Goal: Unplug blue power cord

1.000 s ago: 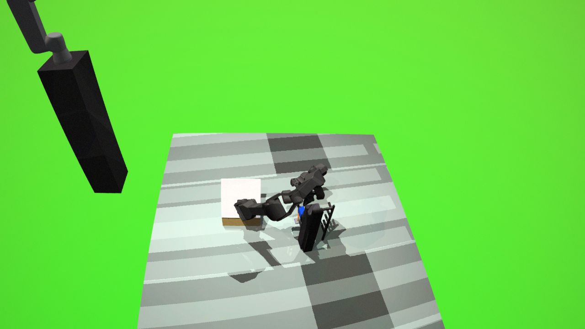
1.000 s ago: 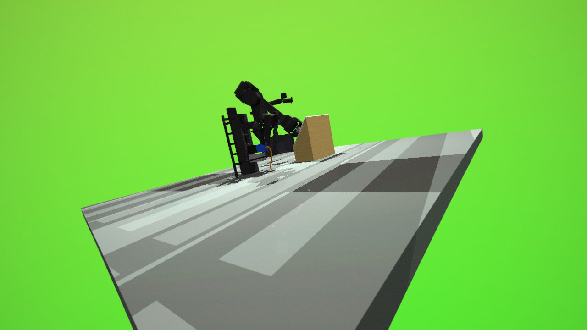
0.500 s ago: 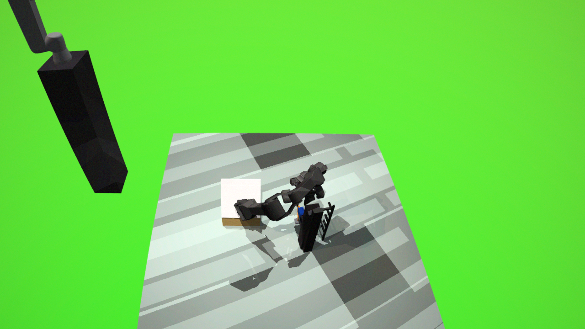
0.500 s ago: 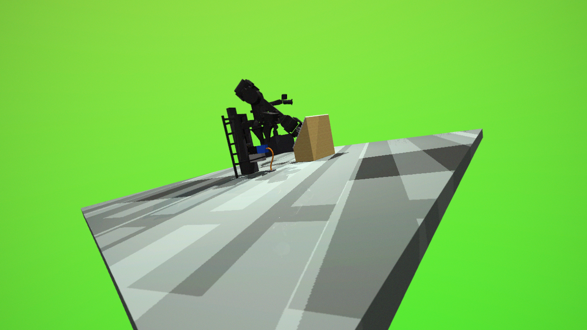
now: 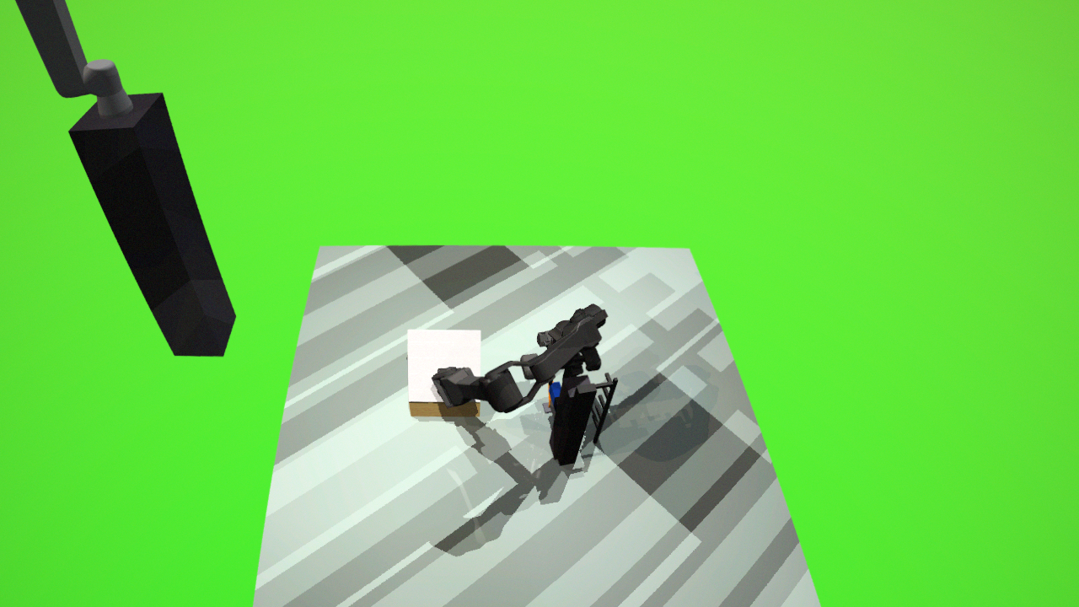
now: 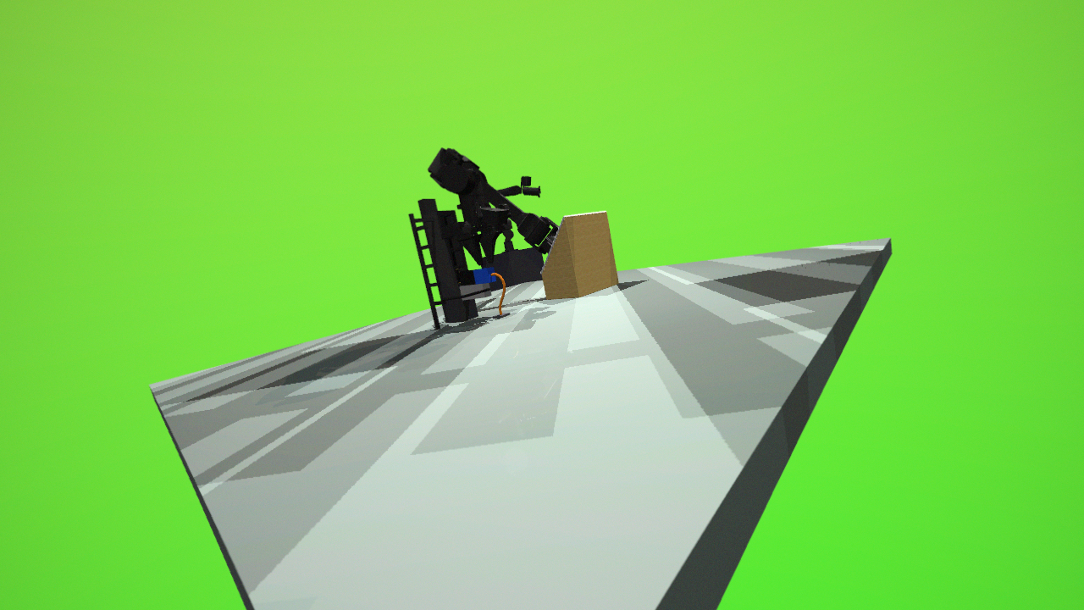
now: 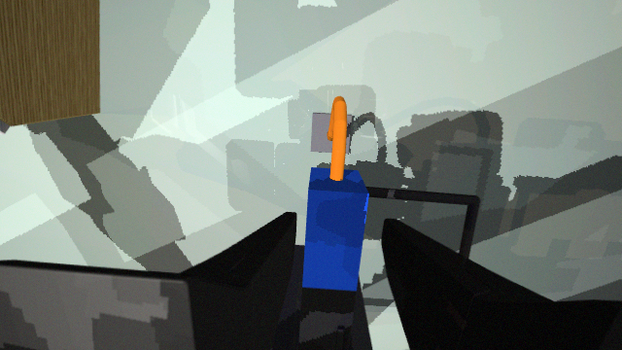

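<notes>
The blue plug is 10 mm ahead of my gripper tip, 30 mm to the right of it and 20 mm below it.
</notes>
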